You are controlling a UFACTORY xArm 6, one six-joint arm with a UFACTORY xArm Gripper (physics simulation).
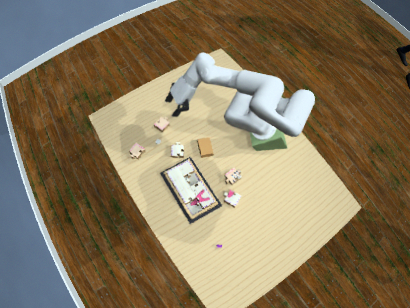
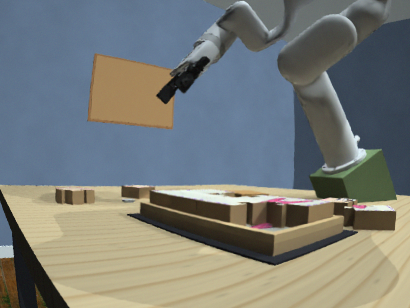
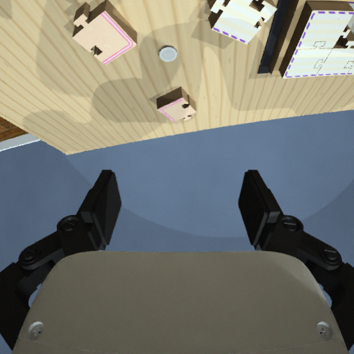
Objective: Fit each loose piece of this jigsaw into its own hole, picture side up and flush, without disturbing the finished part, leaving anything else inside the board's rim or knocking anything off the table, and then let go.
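The jigsaw board [image 1: 175, 196] [image 2: 200, 224] [image 3: 290, 35] holds joined white pieces; grey gaps show near its middle and lower end. Loose pieces lie around it: a pink piece [image 1: 161, 124] [image 2: 137, 191] [image 3: 105, 37], another pink piece [image 1: 136, 150] [image 2: 75, 195] [image 3: 172, 108], a white piece [image 1: 177, 150] [image 3: 240, 21], a pink-and-white piece [image 1: 233, 175] and a white-and-magenta piece [image 1: 232, 198] [image 2: 374, 219]. My gripper [image 1: 171, 107] [image 2: 173, 93] [image 3: 179, 186] is open and empty, high above the table near the first pink piece, tilted towards the table's far-left edge.
A small grey disc [image 1: 158, 142] [image 2: 128, 200] [image 3: 168, 53] lies between the two pink pieces. An orange-brown block [image 1: 205, 147] lies between the board and the green base [image 1: 270, 142] [image 2: 350, 177]. A small purple object [image 1: 219, 245] lies beyond the board's lower end.
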